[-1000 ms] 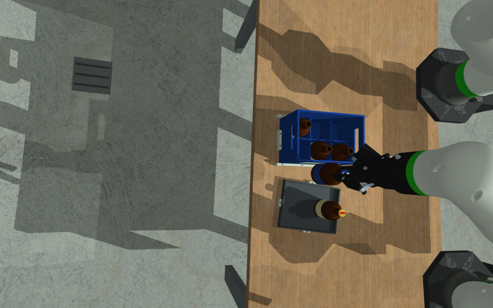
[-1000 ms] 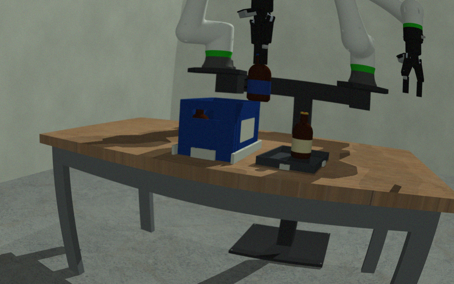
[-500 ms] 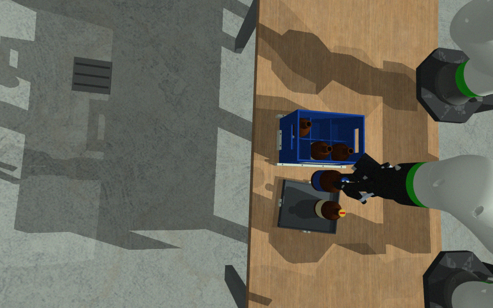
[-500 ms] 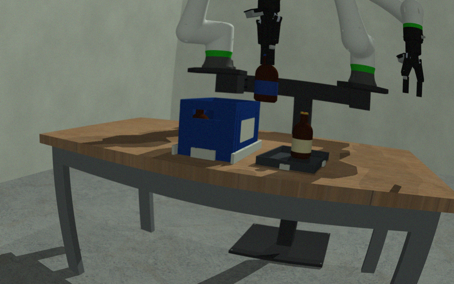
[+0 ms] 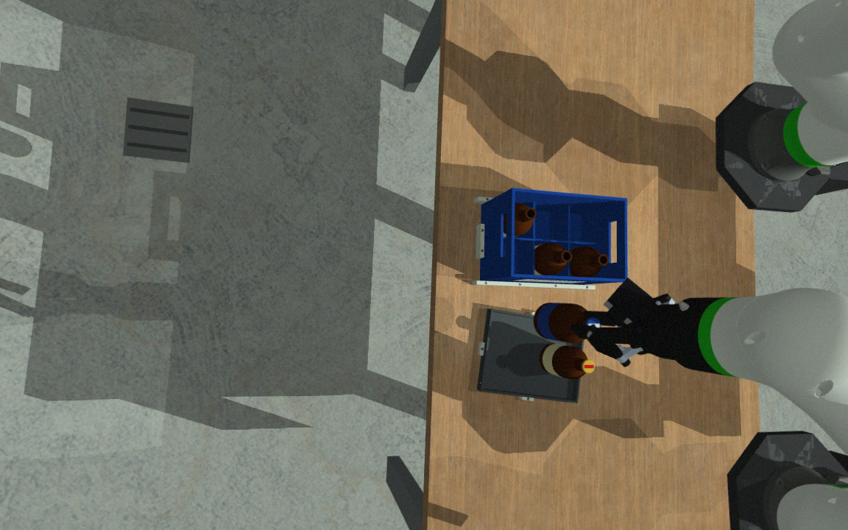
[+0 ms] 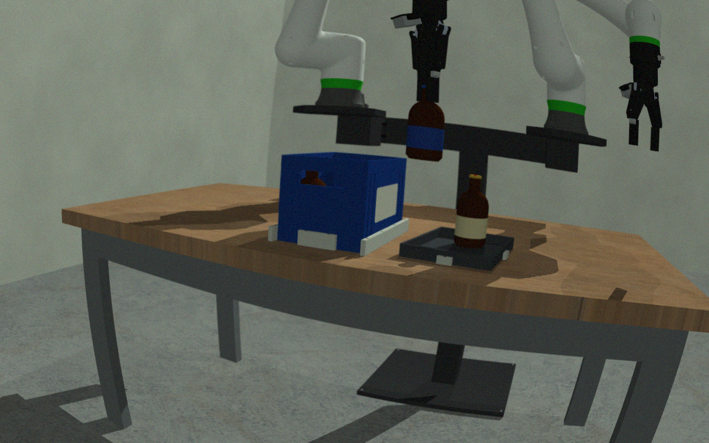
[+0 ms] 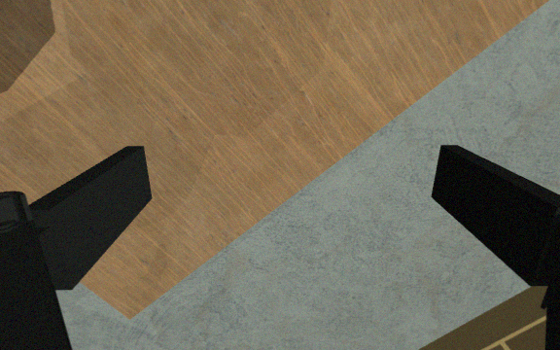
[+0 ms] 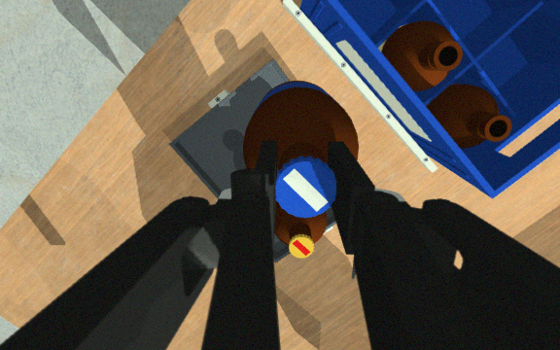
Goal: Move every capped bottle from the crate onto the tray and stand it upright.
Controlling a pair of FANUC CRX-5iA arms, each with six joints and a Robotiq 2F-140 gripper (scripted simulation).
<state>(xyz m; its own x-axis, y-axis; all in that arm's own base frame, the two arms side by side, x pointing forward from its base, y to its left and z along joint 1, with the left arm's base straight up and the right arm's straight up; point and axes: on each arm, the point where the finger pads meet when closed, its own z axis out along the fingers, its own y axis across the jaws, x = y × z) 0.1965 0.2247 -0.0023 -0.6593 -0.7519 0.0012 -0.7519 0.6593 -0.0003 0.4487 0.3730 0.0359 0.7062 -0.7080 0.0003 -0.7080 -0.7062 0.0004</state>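
Note:
Right now the blue-capped bottle is 7 cm below my right hand. From my right hand the other things lie so: blue crate: 25 cm below, 18 cm to the right, 6 cm behind; then brown bottle: 25 cm below, 23 cm to the right, 3 cm ahead; then yellow-capped bottle: 25 cm below, 11 cm behind, 9 cm to the left.

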